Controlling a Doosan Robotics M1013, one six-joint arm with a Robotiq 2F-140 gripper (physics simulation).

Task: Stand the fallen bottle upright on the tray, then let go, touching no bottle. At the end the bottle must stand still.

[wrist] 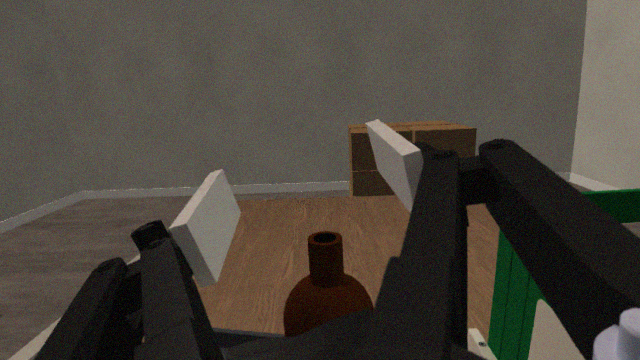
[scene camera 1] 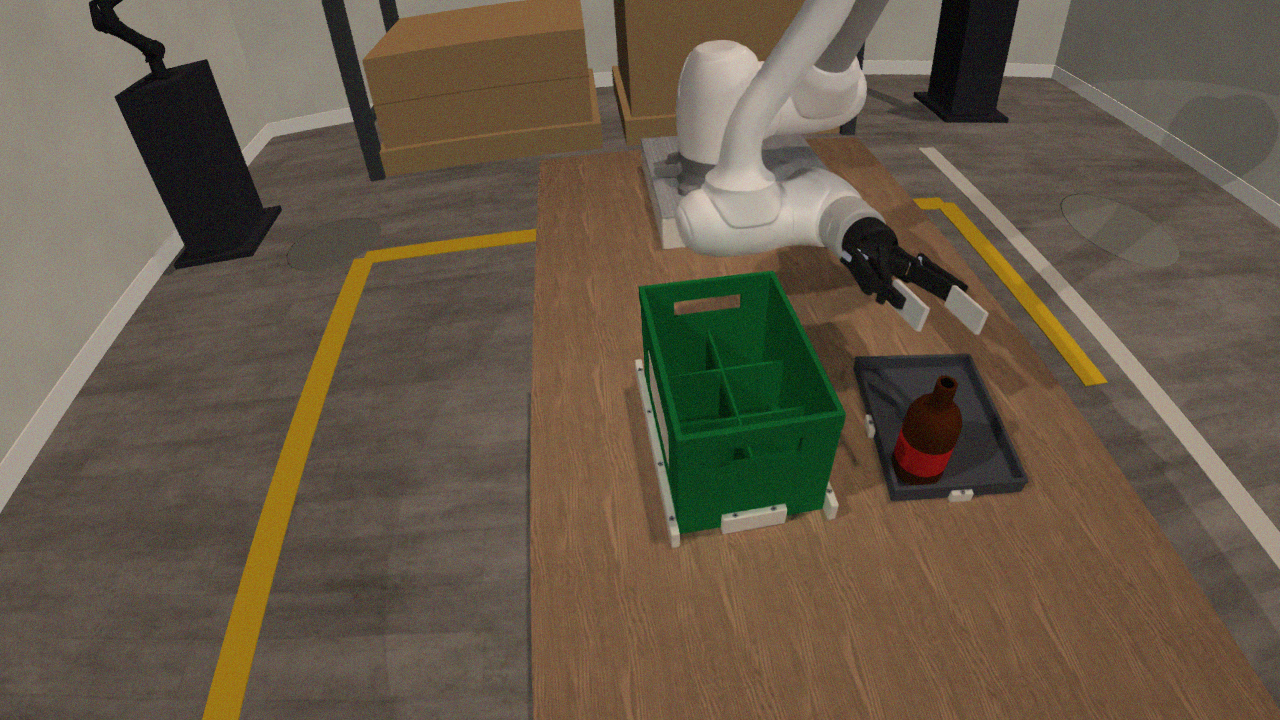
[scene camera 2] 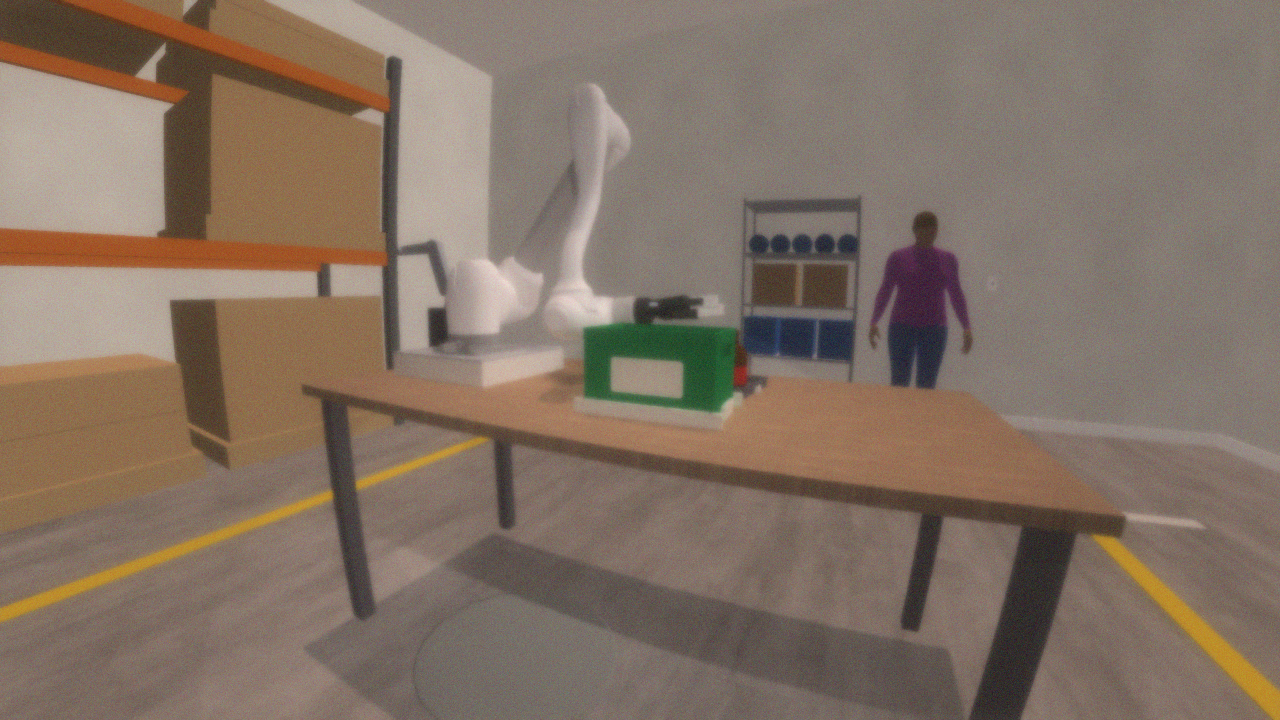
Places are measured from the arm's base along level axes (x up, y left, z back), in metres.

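Pixels of known places: gripper, between the fingertips: (wrist: pixel 301 169) (scene camera 1: pixel 953 322) (scene camera 2: pixel 721 305); arm's base, origin of its link: (scene camera 2: pixel 474 351).
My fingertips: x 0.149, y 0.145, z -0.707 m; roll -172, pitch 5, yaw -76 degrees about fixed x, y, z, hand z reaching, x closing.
Note:
For each thing: its middle in the pictures, then the offset to it from my fingertips. Level surfaces: height alone.
- brown bottle with a red label, middle of its body: (wrist: pixel 329 325) (scene camera 1: pixel 931 426) (scene camera 2: pixel 732 360) dx -0.138, dy -0.010, dz -0.038 m
- dark tray, middle of its body: (scene camera 1: pixel 935 420) dx -0.208, dy +0.046, dz +0.028 m
- green divided crate, middle of its body: (scene camera 1: pixel 729 395) (scene camera 2: pixel 662 368) dx -0.133, dy -0.256, dz +0.055 m
- wooden table, height of its surface: dx -0.221 m
The brown bottle with a red label (scene camera 1: pixel 925 438) (scene camera 2: pixel 740 372) (wrist: pixel 325 300) stands upright in the near left part of the dark tray (scene camera 1: pixel 982 438) (wrist: pixel 250 331). Its neck points up, and its lower part is hidden in the wrist view. My gripper (scene camera 1: pixel 938 308) (scene camera 2: pixel 711 306) (wrist: pixel 301 169) is open and empty. Its white pads are wide apart, above and behind the bottle as seen in scene camera 1, and clear of it. In scene camera 2 the crate hides most of the bottle and tray.
A green divided crate (scene camera 1: pixel 751 474) (scene camera 2: pixel 646 344) (wrist: pixel 510 295) stands beside the tray, held by white rails (scene camera 1: pixel 753 518) on the wooden table (scene camera 1: pixel 805 626) (scene camera 2: pixel 859 438). Its compartments that show hold no bottle. A person (scene camera 2: pixel 921 286) stands beyond the table.

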